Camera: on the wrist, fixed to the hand. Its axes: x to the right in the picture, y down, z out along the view.
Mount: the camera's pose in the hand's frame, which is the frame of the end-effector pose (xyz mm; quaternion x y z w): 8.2 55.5 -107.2 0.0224 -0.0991 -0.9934 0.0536
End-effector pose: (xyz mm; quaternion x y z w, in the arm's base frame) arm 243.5 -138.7 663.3 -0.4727 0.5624 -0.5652 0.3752
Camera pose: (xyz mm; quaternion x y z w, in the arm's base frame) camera 132.8 -121.2 617.8 0.6316 0.4893 0.3688 0.4750
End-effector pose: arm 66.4 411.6 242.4 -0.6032 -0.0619 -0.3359 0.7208
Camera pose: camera 69.8 313.2 172.1 -0.0120 0.6815 0.6728 0.2877
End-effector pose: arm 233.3 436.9 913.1 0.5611 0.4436 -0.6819 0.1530
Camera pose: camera 337.3 491.5 884.2 0.4747 -0.5507 0.2541 0.6378
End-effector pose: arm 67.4 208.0 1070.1 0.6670 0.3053 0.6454 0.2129
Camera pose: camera -31.6 161.7 1121.9 -0.1988 0.6723 -0.2498 0.6679
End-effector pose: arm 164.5 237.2 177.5 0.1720 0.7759 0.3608 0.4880
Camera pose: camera 61.5 238.0 240.9 -0.7149 0.1722 -0.4999 0.4576
